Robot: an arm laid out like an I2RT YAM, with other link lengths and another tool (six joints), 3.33 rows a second.
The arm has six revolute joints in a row. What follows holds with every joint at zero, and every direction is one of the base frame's.
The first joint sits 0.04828 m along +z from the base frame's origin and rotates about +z.
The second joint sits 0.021 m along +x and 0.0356 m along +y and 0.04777 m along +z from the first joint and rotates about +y.
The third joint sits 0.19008 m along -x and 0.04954 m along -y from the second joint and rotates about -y.
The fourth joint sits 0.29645 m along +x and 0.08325 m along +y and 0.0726 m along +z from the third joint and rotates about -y.
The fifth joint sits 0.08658 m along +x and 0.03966 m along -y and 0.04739 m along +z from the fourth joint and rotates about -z.
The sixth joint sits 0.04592 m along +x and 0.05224 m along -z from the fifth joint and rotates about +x.
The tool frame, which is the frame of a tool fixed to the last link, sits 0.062 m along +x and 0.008 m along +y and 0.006 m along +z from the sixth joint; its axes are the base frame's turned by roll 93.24, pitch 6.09 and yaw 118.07 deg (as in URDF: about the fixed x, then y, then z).
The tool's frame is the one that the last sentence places.
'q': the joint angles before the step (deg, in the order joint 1, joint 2, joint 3, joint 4, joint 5, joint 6). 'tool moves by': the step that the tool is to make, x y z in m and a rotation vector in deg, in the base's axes. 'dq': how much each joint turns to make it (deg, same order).
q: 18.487, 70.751, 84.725, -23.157, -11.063, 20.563
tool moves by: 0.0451, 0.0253, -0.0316, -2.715, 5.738, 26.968
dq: -5.098, 22.127, 19.002, -8.019, -30.812, -10.119
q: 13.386, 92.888, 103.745, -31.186, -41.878, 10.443
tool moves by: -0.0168, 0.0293, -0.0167, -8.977, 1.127, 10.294
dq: 3.564, 8.945, 13.175, -17.510, -2.226, -14.381
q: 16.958, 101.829, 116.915, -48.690, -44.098, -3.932
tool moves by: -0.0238, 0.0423, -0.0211, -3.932, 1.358, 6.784
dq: 6.135, 2.785, 1.656, -4.318, 1.387, -4.110
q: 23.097, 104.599, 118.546, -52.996, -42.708, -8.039
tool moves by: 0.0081, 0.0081, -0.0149, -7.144, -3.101, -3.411
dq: 2.020, 3.032, 3.080, -2.076, 9.170, -3.134
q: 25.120, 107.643, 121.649, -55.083, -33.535, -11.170
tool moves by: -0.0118, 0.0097, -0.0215, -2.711, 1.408, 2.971
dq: 1.710, -0.596, -3.342, -1.151, 0.320, -2.624
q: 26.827, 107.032, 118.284, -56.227, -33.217, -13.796
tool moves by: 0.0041, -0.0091, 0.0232, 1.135, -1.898, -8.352
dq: -0.014, -3.781, -1.434, 3.193, 6.079, 6.611
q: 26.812, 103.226, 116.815, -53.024, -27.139, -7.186
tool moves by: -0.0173, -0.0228, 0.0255, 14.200, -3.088, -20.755
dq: 1.723, -22.263, -26.827, 21.951, 13.783, 22.397
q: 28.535, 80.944, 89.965, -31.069, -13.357, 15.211
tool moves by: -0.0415, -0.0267, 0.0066, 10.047, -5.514, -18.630
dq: 5.429, -19.846, -21.173, 12.020, 21.431, 12.338
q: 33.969, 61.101, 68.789, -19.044, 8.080, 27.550
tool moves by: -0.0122, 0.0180, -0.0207, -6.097, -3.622, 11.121
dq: 0.465, -2.104, -5.455, 3.479, -9.083, -9.035
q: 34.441, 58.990, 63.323, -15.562, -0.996, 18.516
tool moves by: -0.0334, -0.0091, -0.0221, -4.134, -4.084, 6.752
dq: 0.011, -11.909, -11.876, 0.544, -5.540, -6.907
